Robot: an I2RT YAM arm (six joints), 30 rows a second.
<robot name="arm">
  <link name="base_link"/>
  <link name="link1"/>
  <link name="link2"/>
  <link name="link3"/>
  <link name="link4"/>
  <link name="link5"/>
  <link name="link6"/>
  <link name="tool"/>
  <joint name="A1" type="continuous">
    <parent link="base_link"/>
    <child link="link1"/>
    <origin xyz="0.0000 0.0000 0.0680" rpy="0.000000 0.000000 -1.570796"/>
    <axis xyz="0 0 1"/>
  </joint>
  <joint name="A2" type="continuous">
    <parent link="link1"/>
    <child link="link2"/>
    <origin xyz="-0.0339 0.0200 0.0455" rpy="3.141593 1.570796 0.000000"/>
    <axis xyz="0 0 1"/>
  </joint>
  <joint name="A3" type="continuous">
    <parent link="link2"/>
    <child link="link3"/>
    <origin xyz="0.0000 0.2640 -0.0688" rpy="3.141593 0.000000 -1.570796"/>
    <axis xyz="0 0 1"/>
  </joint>
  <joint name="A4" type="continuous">
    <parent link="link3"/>
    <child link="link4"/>
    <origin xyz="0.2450 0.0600 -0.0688" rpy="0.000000 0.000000 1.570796"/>
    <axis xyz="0 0 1"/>
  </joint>
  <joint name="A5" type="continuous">
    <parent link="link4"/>
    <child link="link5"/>
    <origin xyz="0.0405 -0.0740 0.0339" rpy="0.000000 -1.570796 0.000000"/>
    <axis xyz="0 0 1"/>
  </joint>
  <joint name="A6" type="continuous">
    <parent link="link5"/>
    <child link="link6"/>
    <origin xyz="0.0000 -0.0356 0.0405" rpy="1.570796 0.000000 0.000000"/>
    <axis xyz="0 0 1"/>
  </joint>
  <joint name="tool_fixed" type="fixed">
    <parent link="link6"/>
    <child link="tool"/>
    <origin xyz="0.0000 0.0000 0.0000" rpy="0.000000 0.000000 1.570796"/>
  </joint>
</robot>
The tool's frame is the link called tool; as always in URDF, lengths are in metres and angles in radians. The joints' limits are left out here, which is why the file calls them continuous.
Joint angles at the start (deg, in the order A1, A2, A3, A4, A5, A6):
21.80 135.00 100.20 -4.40 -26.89 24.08
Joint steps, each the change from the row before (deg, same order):
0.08 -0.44 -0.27 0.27 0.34 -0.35
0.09 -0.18 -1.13 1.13 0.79 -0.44
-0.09 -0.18 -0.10 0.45 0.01 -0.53
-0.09 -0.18 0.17 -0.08 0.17 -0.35
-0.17 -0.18 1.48 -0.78 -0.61 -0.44
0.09 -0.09 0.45 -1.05 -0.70 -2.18
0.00 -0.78 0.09 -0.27 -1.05 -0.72
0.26 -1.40 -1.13 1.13 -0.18 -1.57
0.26 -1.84 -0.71 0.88 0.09 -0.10
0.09 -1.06 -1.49 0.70 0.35 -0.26
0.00 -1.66 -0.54 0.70 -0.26 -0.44
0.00 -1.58 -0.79 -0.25 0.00 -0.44
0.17 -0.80 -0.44 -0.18 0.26 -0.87
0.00 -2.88 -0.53 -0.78 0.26 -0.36
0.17 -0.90 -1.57 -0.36 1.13 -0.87
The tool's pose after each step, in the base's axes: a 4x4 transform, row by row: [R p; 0 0 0 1], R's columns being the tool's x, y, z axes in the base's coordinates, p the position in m. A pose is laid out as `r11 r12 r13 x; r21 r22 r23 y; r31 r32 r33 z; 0 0 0 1`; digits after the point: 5 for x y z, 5 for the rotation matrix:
-0.79616 -0.36747 0.48072 0.47983; 0.06820 0.73491 0.67473 0.20984; -0.60123 0.56998 -0.56004 0.14548; 0 0 0 1
-0.78899 -0.37023 0.49033 0.47805; 0.06568 0.74266 0.66644 0.20954; -0.61088 0.55802 -0.56164 0.14229; 0 0 0 1
-0.78009 -0.38100 0.49628 0.47852; 0.06222 0.74203 0.66747 0.20884; -0.62256 0.55157 -0.55515 0.14397; 0 0 0 1
-0.77435 -0.38561 0.50169 0.47917; 0.06076 0.74387 0.66555 0.20811; -0.62984 0.54585 -0.55258 0.14634; 0 0 0 1
-0.76409 -0.40207 0.50449 0.48229; 0.05828 0.73579 0.67469 0.20805; -0.64247 0.54493 -0.53878 0.15516; 0 0 0 1
-0.75579 -0.43338 0.49087 0.48160; 0.02410 0.73072 0.68225 0.20908; -0.65437 0.52747 -0.54183 0.15705; 0 0 0 1
-0.74675 -0.45638 0.48381 0.48050; 0.01335 0.71700 0.69695 0.20927; -0.66497 0.52691 -0.52933 0.16421; 0 0 0 1
-0.71882 -0.49286 0.49029 0.47680; -0.00401 0.70818 0.70602 0.21044; -0.69518 0.50554 -0.51103 0.17179; 0 0 0 1
-0.69471 -0.51283 0.50436 0.47324; 0.00123 0.70035 0.71380 0.21149; -0.71929 0.49650 -0.48591 0.18509; 0 0 0 1
-0.68831 -0.51626 0.50961 0.46929; -0.00046 0.70282 0.71137 0.21054; -0.72542 0.48941 -0.48399 0.18673; 0 0 0 1
-0.66329 -0.53792 0.52029 0.46656; 0.00212 0.69388 0.72009 0.20957; -0.74836 0.47873 -0.45910 0.19902; 0 0 0 1
-0.65255 -0.54711 0.52426 0.46248; -0.00051 0.69218 0.72172 0.20790; -0.75774 0.47070 -0.45196 0.20752; 0 0 0 1
-0.64128 -0.55804 0.52664 0.45973; -0.01114 0.69305 0.72080 0.20823; -0.76723 0.45637 -0.45065 0.21141; 0 0 0 1
-0.61743 -0.57104 0.54102 0.45321; -0.00648 0.69144 0.72240 0.20538; -0.78660 0.44252 -0.43062 0.23118; 0 0 0 1
-0.61911 -0.56491 0.54551 0.44835; -0.02080 0.70620 0.70771 0.20427; -0.78503 0.42680 -0.44896 0.22866; 0 0 0 1

